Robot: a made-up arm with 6 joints. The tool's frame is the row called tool.
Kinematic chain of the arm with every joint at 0, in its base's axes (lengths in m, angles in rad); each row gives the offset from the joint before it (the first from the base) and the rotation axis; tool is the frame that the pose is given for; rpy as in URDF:
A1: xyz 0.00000 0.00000 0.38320 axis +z
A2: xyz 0.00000 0.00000 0.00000 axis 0 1 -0.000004
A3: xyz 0.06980 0.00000 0.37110 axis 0 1 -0.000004
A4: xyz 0.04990 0.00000 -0.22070 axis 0 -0.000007 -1
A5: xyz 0.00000 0.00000 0.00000 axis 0 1 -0.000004
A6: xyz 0.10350 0.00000 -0.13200 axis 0 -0.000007 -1
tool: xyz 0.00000 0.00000 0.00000 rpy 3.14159 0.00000 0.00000
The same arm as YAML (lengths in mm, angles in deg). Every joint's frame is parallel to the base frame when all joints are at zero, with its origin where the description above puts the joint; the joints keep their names.
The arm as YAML. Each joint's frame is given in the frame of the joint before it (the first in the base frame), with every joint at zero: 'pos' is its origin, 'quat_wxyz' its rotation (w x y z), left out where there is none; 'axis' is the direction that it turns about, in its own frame. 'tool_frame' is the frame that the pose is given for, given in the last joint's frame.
length_unit: mm
angle_unit: deg
joints:
  - joint: A1
    pos: [0.0, 0.0, 383.2]
    axis: [0.0, 0.0, 1.0]
  - joint: A2
    pos: [0.0, 0.0, 0.0]
    axis: [0.0, 1.0, 0.0]
  - joint: A3
    pos: [69.8, 0.0, 371.1]
    axis: [0.0, 1.0, 0.0]
  - joint: A4
    pos: [49.9, 0.0, -220.7]
    axis: [0.0, 0.0, -1.0]
  - joint: A5
    pos: [0.0, 0.0, 0.0]
    axis: [0.0, 1.0, 0.0]
  - joint: A6
    pos: [103.5, 0.0, -132.0]
    axis: [0.0, 0.0, -1.0]
tool_frame:
  pos: [0.0, 0.0, 0.0]
  quat_wxyz: [0.000001, 1.000004, 0.0, 0.0]

